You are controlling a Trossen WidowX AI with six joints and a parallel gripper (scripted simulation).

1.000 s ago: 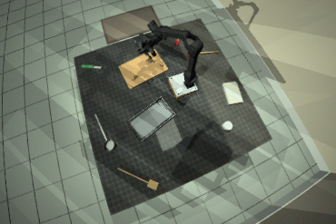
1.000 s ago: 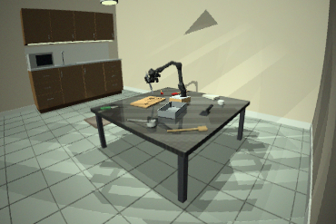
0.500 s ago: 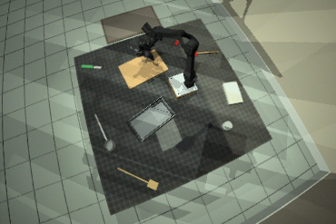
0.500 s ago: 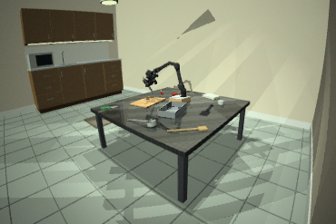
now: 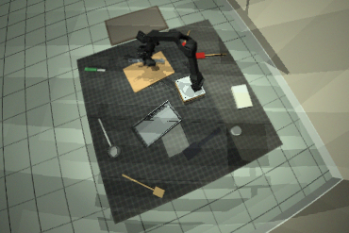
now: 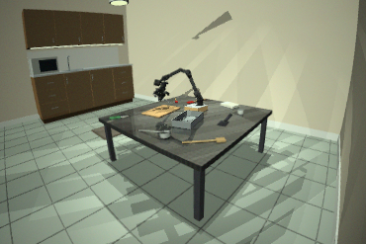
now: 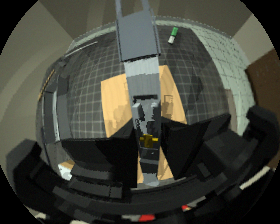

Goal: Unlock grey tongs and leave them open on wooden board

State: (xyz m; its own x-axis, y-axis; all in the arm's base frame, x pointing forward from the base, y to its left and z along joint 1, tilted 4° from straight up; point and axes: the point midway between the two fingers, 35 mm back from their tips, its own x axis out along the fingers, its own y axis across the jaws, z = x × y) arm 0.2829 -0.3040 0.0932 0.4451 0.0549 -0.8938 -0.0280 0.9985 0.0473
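My gripper tip is 2 cm past the yellow lock piece and 3 cm below it. The rest, counted from my gripper tip: wooden board (2 cm behind, 11 cm below); then roasting tin (7 cm ahead, 43 cm to the left, 9 cm below); then red spatula (55 cm behind, 6 cm to the left, 11 cm below).
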